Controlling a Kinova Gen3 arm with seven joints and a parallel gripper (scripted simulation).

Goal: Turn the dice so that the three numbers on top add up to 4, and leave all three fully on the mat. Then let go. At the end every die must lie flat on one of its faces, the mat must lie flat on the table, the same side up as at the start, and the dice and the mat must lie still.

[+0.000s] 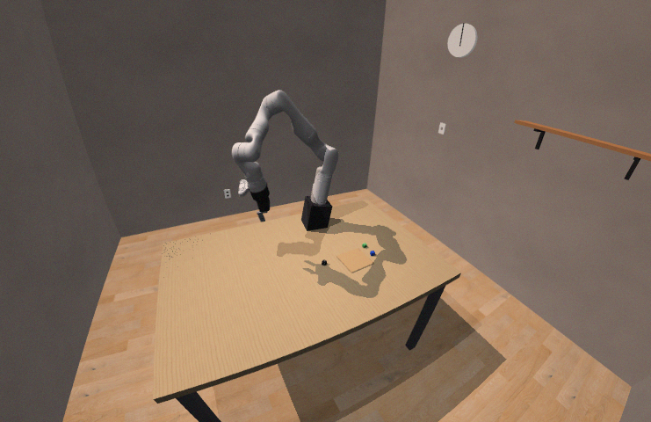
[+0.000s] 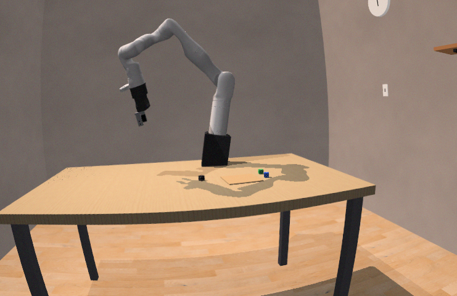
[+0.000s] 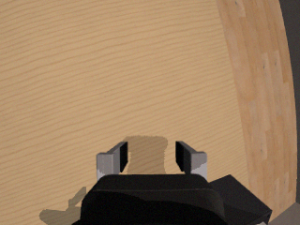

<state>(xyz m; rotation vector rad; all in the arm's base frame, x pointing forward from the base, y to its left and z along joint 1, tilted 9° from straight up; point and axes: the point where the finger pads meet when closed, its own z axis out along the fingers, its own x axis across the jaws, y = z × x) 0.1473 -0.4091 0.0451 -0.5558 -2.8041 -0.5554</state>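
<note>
Now: hand 25 cm above the black die, 23 cm to the right of it and 19 cm short of it. The rest, counted from my hand: tan mat 38 cm to the left, 26 cm below, 24 cm ahead; then blue die 49 cm to the left, 26 cm ahead, 25 cm below; then green die 49 cm to the left, 25 cm below, 18 cm ahead.
</note>
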